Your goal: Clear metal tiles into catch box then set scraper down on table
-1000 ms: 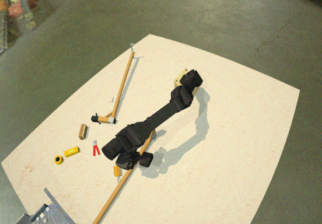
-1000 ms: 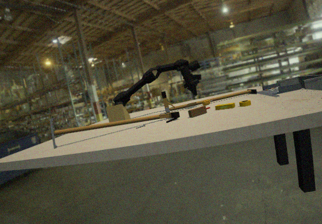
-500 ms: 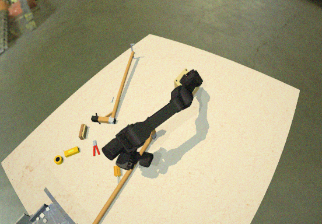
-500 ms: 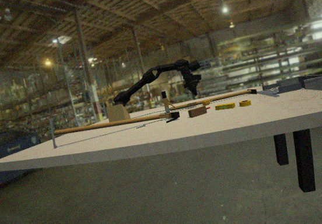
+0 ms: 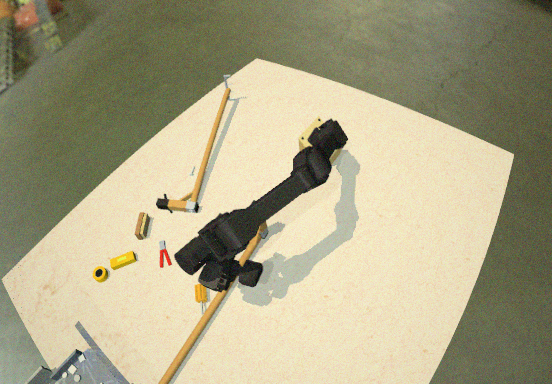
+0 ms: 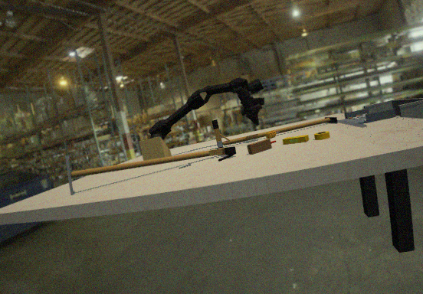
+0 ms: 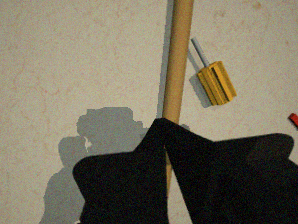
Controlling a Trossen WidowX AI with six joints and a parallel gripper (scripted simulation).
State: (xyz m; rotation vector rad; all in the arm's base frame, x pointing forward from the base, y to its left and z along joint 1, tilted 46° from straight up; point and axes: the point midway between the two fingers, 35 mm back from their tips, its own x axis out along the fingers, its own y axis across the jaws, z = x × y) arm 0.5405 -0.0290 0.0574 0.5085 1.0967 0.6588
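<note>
Right now the screwdriver is 5 cm ahead of my gripper tip, 7 cm to the right of it and 5 cm below it. From my gripper tip the other things lie so: yellow tape roll 18 cm ahead, 40 cm to the right, 6 cm below; yellow level 9 cm ahead, 37 cm to the right, 5 cm below; wooden block 4 cm behind, 39 cm to the right, 5 cm below.
</note>
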